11 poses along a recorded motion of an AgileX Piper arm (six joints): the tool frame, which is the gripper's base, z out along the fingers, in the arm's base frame.
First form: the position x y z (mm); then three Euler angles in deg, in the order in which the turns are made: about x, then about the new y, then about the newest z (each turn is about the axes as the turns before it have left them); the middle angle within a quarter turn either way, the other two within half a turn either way.
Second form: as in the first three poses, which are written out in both.
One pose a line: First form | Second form
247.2 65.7 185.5 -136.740 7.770 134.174 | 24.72 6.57 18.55 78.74 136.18 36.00
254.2 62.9 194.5 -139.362 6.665 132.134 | 25.42 6.29 19.45 79.83 138.91 34.43
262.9 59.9 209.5 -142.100 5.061 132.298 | 26.29 5.99 20.95 81.80 141.81 35.83
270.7 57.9 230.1 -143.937 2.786 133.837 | 27.07 5.79 23.01 85.27 143.84 40.02
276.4 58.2 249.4 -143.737 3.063 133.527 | 27.64 5.82 24.94 84.83 143.63 39.36
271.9 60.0 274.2 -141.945 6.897 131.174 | 27.19 6.00 27.42 78.90 141.42 32.45
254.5 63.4 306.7 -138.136 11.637 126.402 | 25.45 6.34 30.67 72.85 136.84 23.72
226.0 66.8 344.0 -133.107 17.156 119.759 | 22.60 6.68 34.40 67.08 130.76 14.32
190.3 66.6 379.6 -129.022 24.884 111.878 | 19.03 6.66 37.96 59.16 124.83 3.05
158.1 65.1 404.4 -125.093 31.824 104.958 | 15.81 6.51 40.44 52.82 119.24 -5.37
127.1 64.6 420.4 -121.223 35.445 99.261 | 12.71 6.46 42.04 50.23 114.98 -10.11
